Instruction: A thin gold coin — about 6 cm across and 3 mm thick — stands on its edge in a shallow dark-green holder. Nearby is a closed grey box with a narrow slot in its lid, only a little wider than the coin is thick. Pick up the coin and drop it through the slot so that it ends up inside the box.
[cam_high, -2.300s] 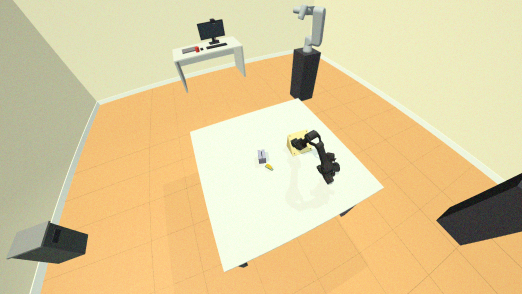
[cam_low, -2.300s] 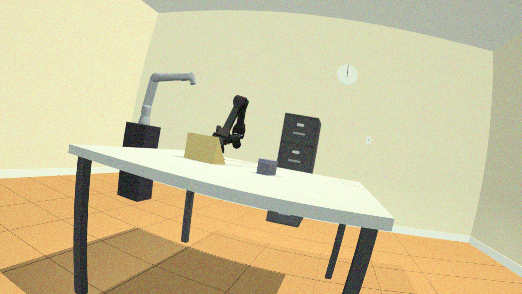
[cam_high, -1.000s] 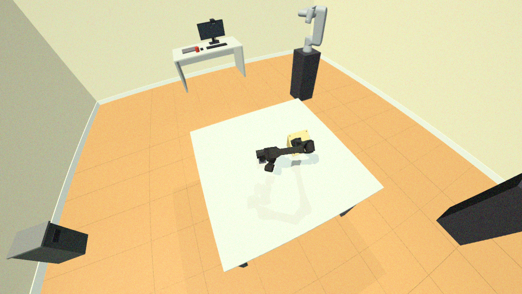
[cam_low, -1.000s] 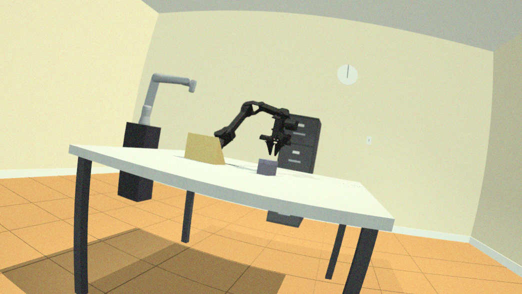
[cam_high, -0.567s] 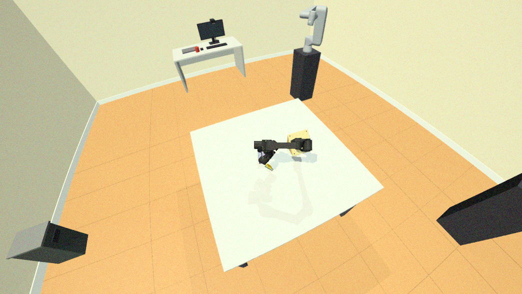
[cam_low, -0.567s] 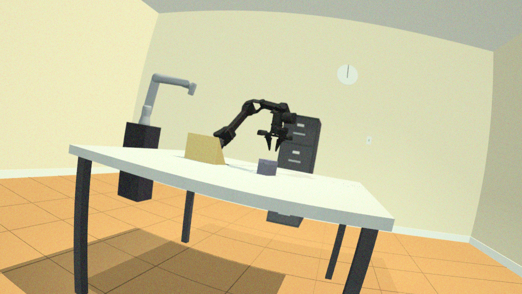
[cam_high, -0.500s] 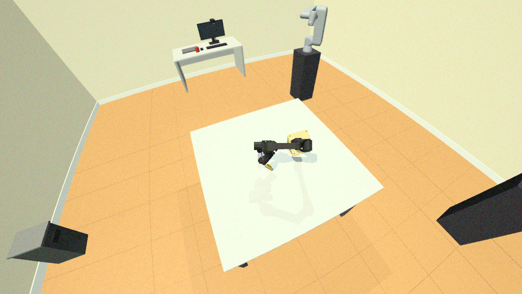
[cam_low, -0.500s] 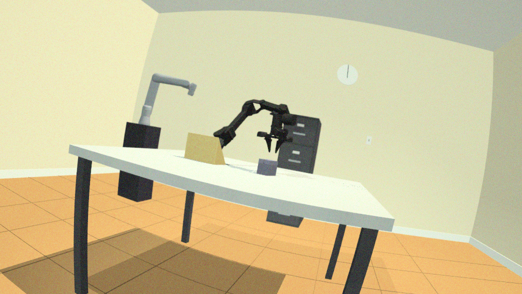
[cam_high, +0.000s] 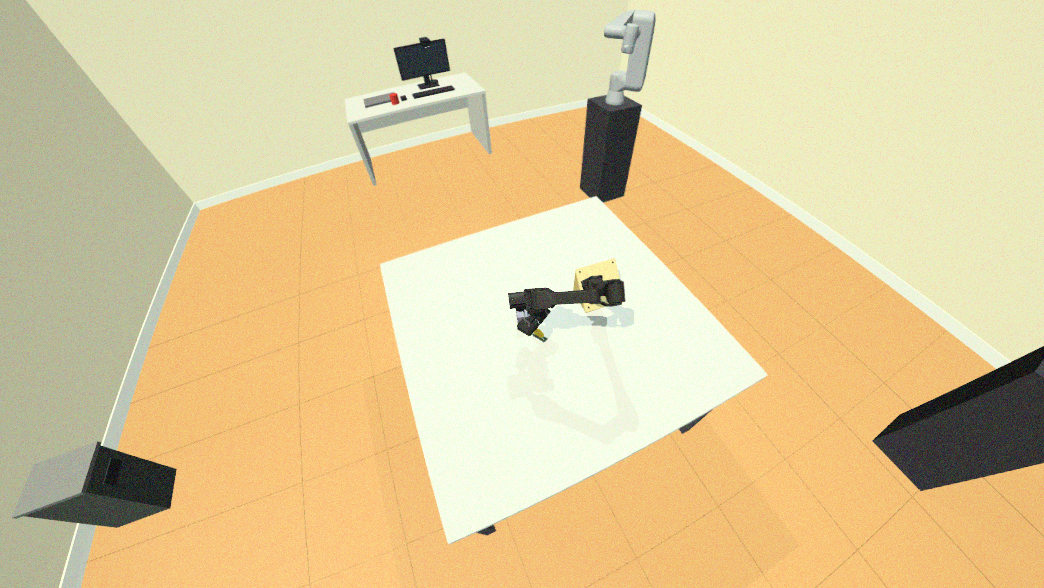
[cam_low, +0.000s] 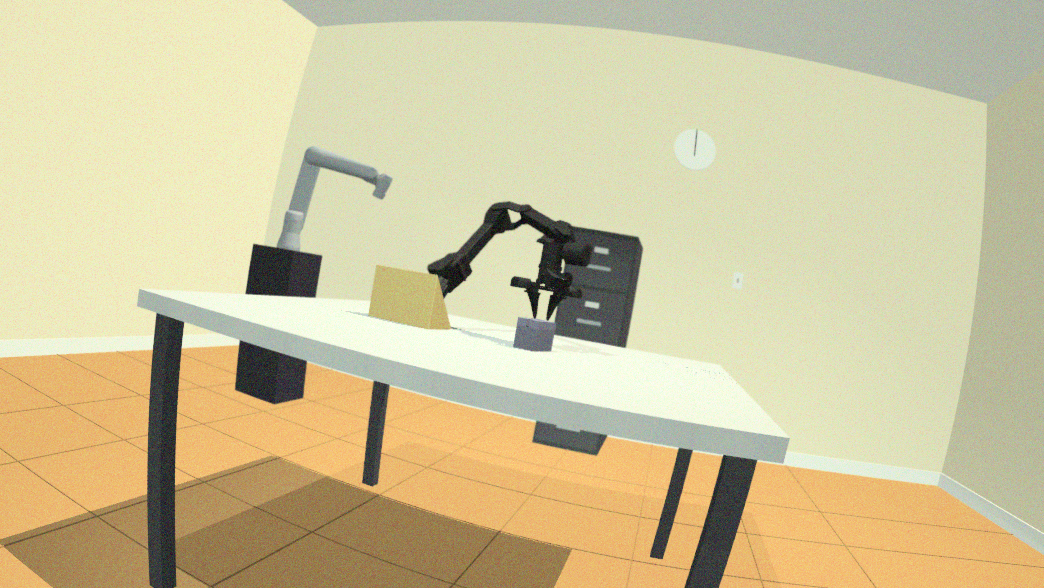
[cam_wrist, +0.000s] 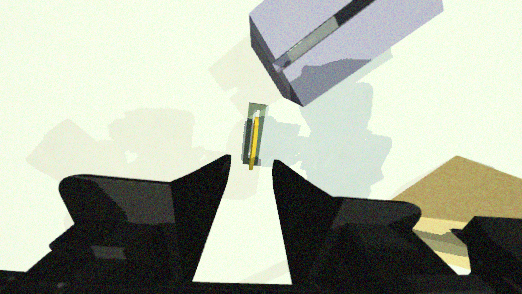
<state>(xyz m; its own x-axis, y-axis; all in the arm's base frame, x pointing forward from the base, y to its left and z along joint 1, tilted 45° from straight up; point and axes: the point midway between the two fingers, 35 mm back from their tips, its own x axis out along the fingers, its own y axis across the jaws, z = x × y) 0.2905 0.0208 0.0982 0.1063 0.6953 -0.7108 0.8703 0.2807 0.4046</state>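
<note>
The gold coin lies 4 cm below my gripper tip.
</note>
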